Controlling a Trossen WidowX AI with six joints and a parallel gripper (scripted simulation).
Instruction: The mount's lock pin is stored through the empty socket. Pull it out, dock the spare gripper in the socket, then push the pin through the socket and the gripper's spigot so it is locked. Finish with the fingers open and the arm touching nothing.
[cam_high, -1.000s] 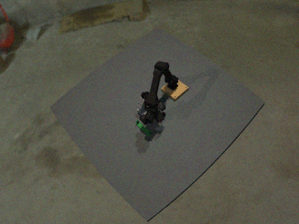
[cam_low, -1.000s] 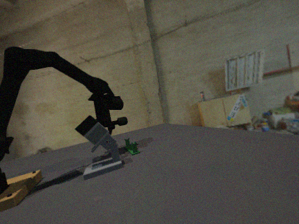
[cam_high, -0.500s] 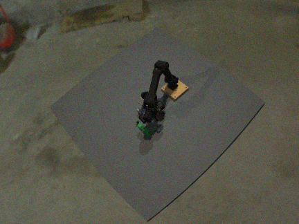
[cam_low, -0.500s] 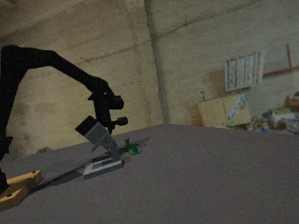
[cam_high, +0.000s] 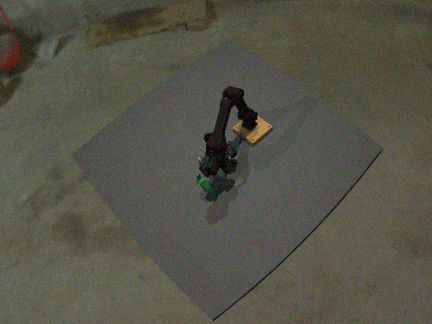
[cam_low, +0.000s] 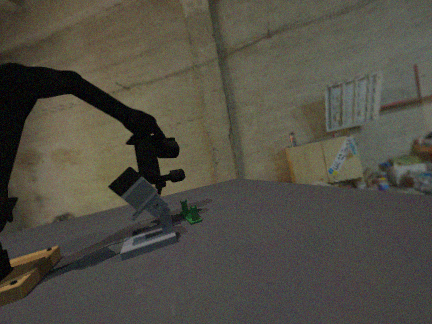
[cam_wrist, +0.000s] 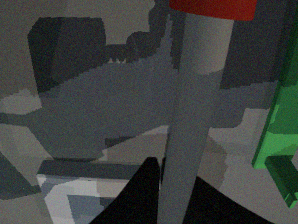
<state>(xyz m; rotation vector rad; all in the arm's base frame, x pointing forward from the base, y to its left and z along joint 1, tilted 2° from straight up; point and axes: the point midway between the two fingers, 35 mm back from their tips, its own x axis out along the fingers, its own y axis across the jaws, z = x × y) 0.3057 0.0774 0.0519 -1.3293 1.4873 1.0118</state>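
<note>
Right now the mount is 2 cm behind my gripper tip and 9 cm to the right of it. The rest, counted from my gripper tip: spare gripper 3 cm behind, 9 cm to the right, 7 cm above.
</note>
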